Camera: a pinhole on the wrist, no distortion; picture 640 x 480 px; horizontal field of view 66.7 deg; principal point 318.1 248.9 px. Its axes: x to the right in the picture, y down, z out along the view. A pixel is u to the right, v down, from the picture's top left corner.
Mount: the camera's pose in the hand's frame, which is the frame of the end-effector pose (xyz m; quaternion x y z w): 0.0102 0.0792 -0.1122 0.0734 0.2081 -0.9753 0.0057
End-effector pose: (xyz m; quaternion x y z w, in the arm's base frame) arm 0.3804 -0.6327 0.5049 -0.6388 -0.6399 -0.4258 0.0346
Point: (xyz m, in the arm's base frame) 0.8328 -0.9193 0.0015
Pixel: outside the picture
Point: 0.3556 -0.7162 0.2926
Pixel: 609.4 412.2
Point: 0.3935 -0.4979 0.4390
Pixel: 146.6 285.2
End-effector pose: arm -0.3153 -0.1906 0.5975 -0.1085 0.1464 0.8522 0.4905
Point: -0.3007 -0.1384 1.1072
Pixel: 361.6 73.1
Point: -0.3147 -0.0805 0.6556
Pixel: 124.5 317.8
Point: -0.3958 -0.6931 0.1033
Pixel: behind the camera
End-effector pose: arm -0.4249 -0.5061 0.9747 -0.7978 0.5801 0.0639 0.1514
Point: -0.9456 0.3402 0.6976
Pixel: outside the picture
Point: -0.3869 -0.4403 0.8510
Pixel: 290.3 248.4
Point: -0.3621 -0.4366 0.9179
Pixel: 330.5 362.9
